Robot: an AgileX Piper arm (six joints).
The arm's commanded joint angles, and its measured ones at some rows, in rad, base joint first. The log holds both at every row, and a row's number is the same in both.
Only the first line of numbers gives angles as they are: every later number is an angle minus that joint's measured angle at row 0.
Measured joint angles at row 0:
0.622 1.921 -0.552 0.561 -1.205 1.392
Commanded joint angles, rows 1 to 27:
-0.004 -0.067 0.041 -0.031 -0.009 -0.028
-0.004 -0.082 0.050 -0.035 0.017 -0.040
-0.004 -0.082 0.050 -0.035 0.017 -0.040
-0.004 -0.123 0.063 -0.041 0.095 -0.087
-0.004 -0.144 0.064 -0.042 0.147 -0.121
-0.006 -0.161 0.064 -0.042 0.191 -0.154
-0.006 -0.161 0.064 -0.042 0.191 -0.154
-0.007 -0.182 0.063 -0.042 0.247 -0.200
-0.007 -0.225 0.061 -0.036 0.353 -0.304
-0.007 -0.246 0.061 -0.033 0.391 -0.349
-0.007 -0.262 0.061 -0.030 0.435 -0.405
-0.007 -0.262 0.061 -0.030 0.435 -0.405
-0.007 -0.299 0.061 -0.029 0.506 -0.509
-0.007 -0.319 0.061 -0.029 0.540 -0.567
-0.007 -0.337 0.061 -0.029 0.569 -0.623
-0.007 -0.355 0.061 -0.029 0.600 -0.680
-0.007 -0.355 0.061 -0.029 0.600 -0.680
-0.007 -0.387 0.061 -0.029 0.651 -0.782
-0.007 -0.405 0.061 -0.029 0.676 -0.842
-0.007 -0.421 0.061 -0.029 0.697 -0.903
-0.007 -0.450 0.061 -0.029 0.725 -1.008
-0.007 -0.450 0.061 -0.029 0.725 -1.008
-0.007 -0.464 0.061 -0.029 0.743 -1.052
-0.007 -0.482 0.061 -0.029 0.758 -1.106
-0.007 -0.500 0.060 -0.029 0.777 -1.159
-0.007 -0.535 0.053 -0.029 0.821 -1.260
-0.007 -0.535 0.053 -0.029 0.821 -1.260
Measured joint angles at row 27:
-0.003 -0.487 0.064 -0.028 0.758 -1.107
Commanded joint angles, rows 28 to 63:
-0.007 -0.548 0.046 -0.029 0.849 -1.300
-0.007 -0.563 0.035 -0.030 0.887 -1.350
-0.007 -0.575 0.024 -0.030 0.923 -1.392
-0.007 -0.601 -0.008 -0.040 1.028 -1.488
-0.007 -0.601 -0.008 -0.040 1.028 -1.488
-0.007 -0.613 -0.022 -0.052 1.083 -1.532
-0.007 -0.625 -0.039 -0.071 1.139 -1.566
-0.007 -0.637 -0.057 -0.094 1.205 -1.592
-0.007 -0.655 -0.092 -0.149 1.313 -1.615
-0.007 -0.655 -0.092 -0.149 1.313 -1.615
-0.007 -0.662 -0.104 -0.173 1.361 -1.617
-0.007 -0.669 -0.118 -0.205 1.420 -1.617
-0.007 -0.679 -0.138 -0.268 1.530 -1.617
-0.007 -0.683 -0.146 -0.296 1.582 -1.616
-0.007 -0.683 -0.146 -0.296 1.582 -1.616
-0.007 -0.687 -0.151 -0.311 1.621 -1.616
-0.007 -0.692 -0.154 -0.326 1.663 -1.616
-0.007 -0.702 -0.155 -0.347 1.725 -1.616
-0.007 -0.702 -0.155 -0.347 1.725 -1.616
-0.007 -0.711 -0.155 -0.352 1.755 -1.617
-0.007 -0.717 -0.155 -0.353 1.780 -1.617
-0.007 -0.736 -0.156 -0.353 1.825 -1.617
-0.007 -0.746 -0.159 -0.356 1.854 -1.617
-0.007 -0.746 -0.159 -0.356 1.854 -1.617
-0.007 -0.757 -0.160 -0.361 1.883 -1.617
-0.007 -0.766 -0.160 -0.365 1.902 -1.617
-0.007 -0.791 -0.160 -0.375 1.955 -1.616
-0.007 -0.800 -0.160 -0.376 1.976 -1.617
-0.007 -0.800 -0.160 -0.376 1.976 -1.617
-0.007 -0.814 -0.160 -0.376 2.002 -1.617
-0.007 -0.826 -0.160 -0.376 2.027 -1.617
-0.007 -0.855 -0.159 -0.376 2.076 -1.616
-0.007 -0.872 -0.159 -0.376 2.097 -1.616
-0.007 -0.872 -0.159 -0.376 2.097 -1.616
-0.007 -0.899 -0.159 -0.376 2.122 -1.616
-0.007 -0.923 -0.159 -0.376 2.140 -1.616
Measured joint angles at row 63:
-0.003 -0.864 -0.155 -0.375 2.071 -1.600
